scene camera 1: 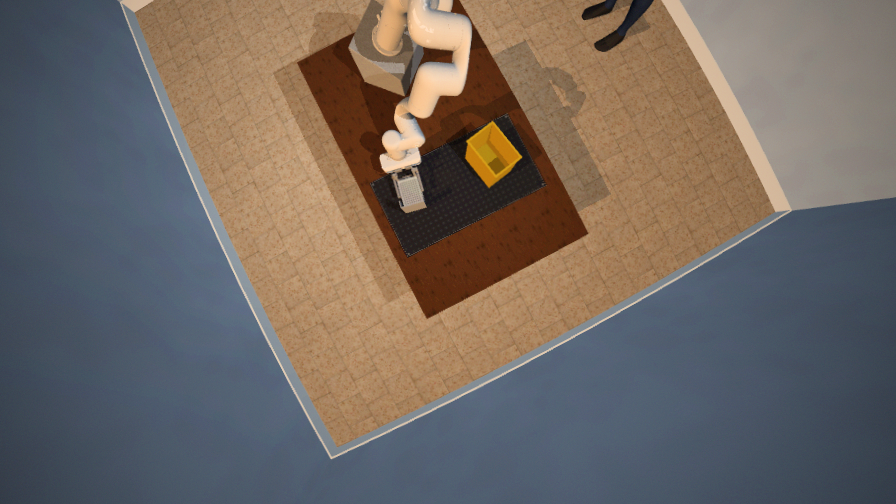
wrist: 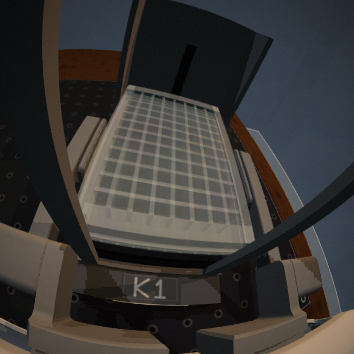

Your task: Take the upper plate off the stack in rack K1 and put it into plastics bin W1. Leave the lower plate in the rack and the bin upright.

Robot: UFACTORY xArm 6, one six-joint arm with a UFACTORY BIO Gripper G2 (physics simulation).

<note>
The pictures show: my gripper, a yellow plastics bin W1, a pale gridded plate and a black plate.
My gripper is seen too in the wrist view.
</note>
